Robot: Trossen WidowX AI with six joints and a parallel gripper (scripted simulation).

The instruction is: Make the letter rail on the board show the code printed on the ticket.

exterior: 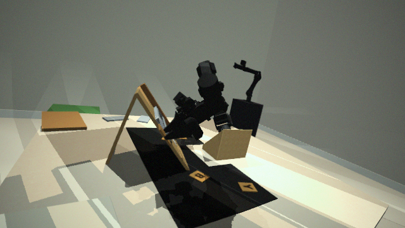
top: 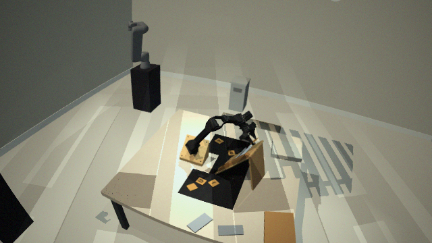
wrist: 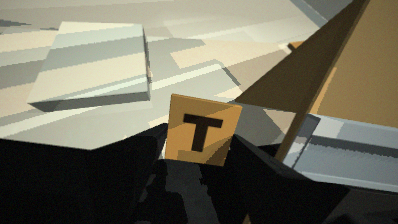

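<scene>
Now: the white ticket 210 mm to the right of my gripper tip, 130 mm behind it and 90 mm below it. The rest, counted from my gripper tip: letter tile marked t: right at my gripper tip; then black mat: 220 mm behind, 170 mm to the right, 170 mm below; then pale grey box: 290 mm ahead, 190 mm to the left, 150 mm below.
</scene>
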